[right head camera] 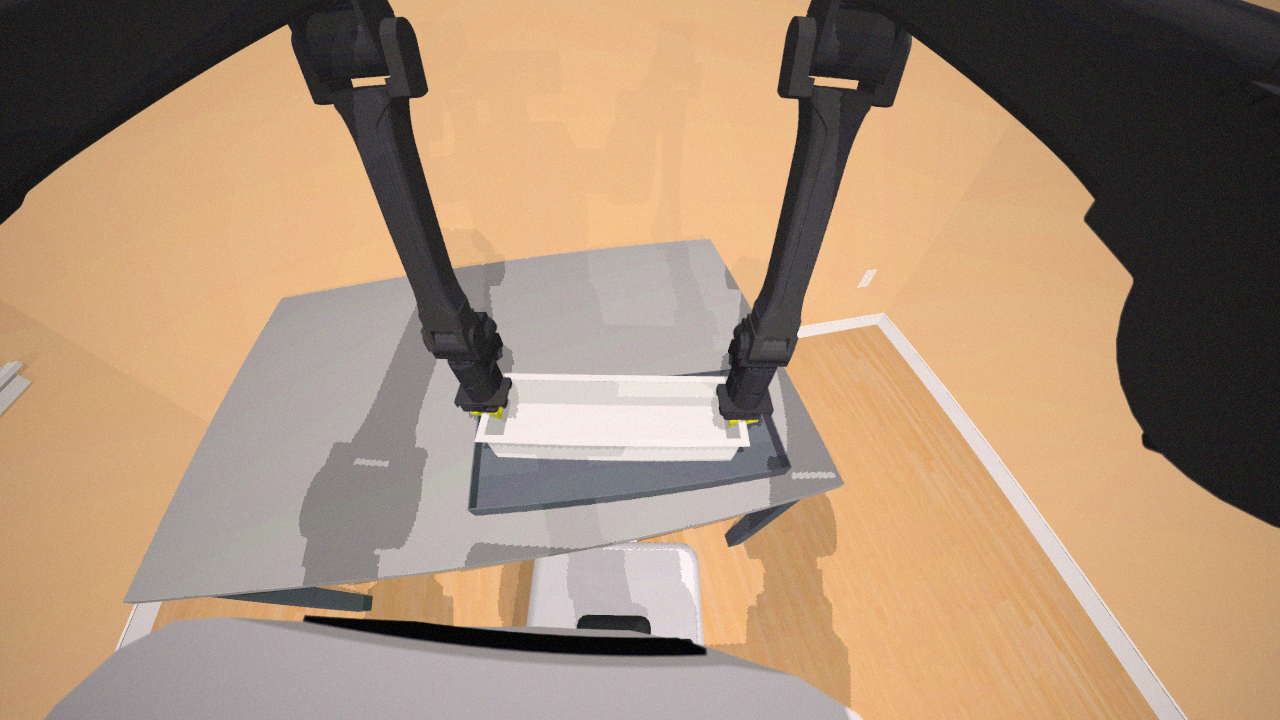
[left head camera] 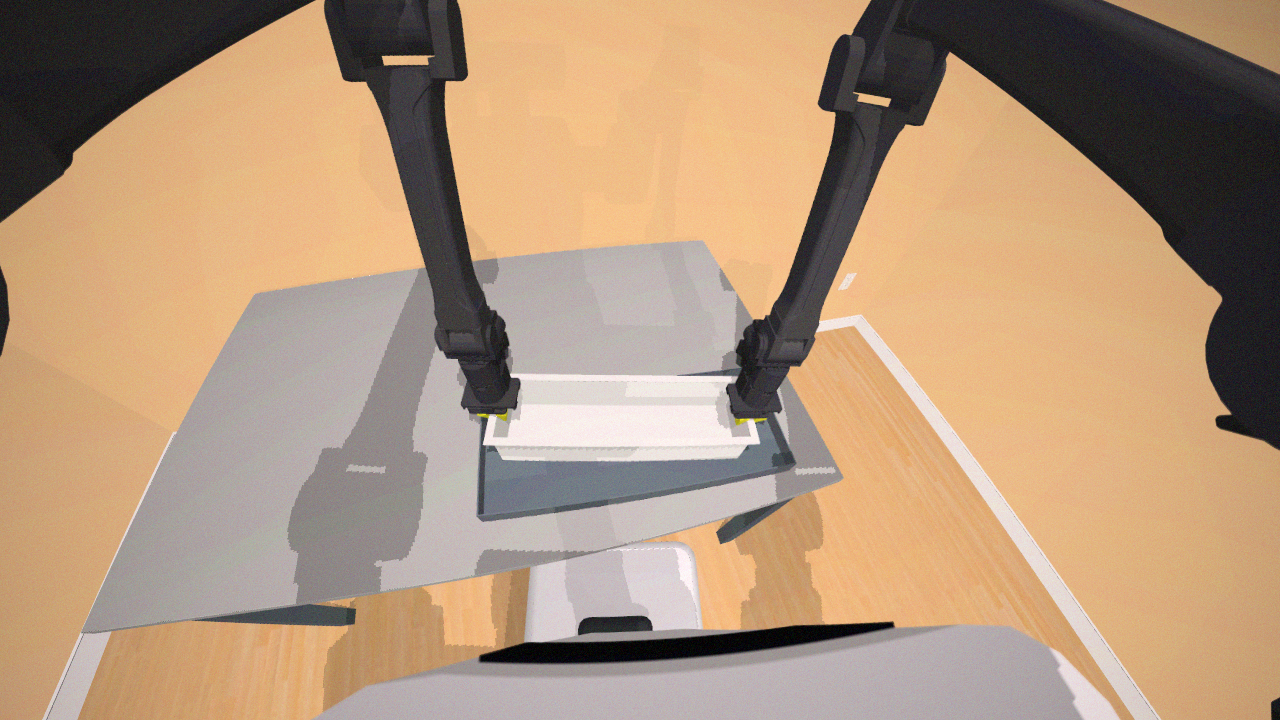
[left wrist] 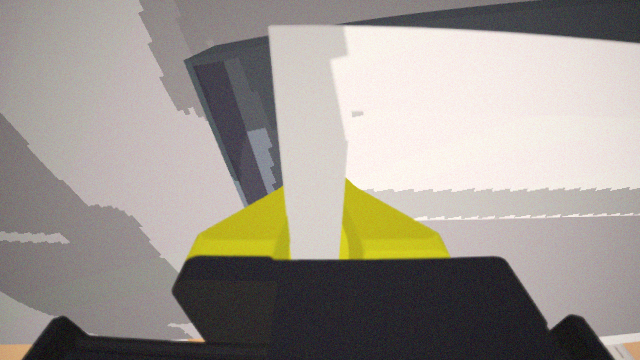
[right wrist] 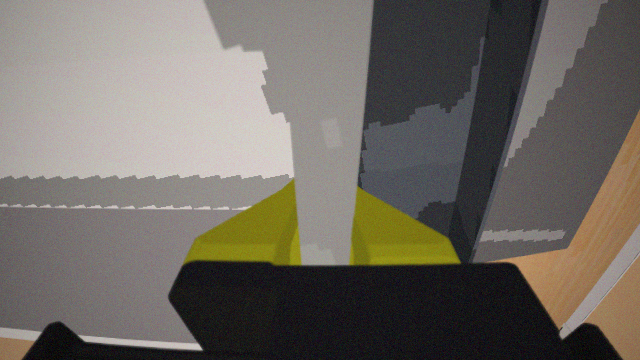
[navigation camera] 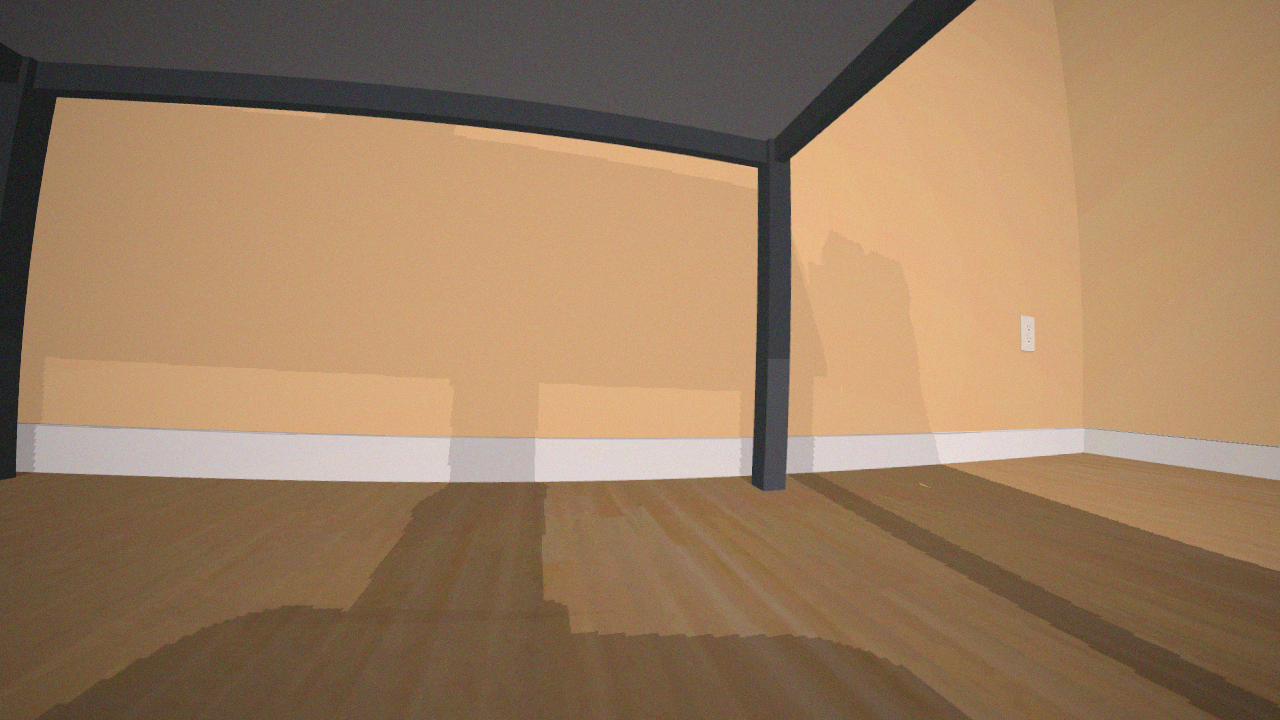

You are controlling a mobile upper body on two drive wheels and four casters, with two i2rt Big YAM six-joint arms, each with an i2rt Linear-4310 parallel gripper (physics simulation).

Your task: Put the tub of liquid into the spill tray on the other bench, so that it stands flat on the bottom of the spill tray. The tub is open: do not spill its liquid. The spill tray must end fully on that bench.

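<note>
The long white open tub is over the dark spill tray, turned a little against the tray's sides. It looks about level. Its underside is hidden, so whether it touches the tray's bottom cannot be told. I cannot make out the liquid's surface. My left gripper is shut on the wall at the tub's left end. My right gripper is shut on the wall at its right end.
The tray is on the grey bench, near its front right corner. A bench leg stands on the wooden floor. My white base is at the bench's front edge. Walls are behind the bench.
</note>
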